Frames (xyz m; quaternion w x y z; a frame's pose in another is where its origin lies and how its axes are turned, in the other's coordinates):
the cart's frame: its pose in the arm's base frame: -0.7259 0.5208 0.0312 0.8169 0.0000 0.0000 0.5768
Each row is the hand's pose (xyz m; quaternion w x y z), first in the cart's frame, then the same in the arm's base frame.
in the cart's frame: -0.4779 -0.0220 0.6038 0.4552 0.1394 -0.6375 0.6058
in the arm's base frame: -0.8651 0.0631 0.6350 0.0224 0.4816 -0.4404 0.7574
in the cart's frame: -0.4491 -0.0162 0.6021 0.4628 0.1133 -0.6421 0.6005
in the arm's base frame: -0.8609 0.0922 0.6333 0.0317 0.4629 -0.4592 0.7575
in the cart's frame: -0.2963 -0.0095 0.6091 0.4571 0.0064 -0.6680 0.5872
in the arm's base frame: -0.8161 0.2384 0.6403 0.0347 0.3905 -0.5420 0.7433
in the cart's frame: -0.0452 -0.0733 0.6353 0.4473 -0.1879 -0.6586 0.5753
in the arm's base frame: -0.6720 0.4537 0.6665 0.0336 0.2264 -0.6463 0.7279
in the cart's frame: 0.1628 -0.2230 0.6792 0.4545 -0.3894 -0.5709 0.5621
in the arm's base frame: -0.4613 0.5996 0.7104 0.0471 0.0112 -0.6909 0.7213
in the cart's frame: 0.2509 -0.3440 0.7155 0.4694 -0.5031 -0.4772 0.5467
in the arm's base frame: -0.3178 0.6421 0.7467 0.0681 -0.1357 -0.6800 0.7173
